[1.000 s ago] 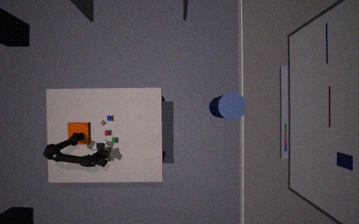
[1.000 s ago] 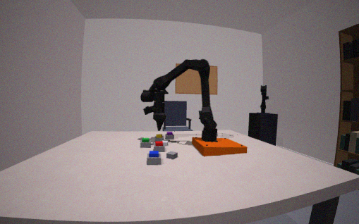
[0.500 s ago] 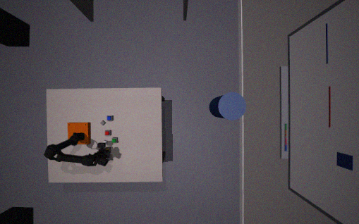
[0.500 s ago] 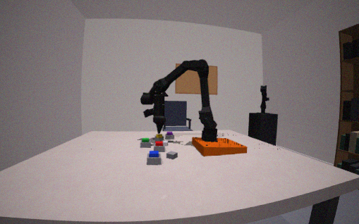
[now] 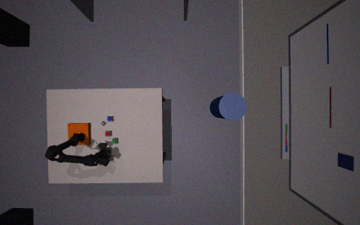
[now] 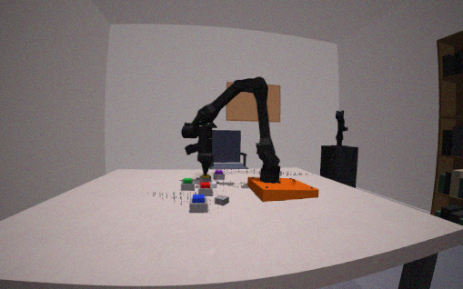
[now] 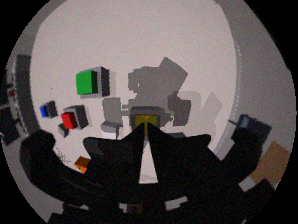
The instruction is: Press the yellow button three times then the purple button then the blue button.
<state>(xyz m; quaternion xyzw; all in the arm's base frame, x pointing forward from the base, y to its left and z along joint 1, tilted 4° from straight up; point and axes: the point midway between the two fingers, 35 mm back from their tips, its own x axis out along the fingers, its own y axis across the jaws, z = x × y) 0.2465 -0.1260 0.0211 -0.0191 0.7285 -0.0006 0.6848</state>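
Right now my gripper tip is 10 mm above the yellow button. Round my gripper tip: purple button 60 mm behind, 70 mm to the right; then green button 60 mm ahead, 90 mm to the left; then white block 30 mm behind, 70 mm to the left, 20 mm below.
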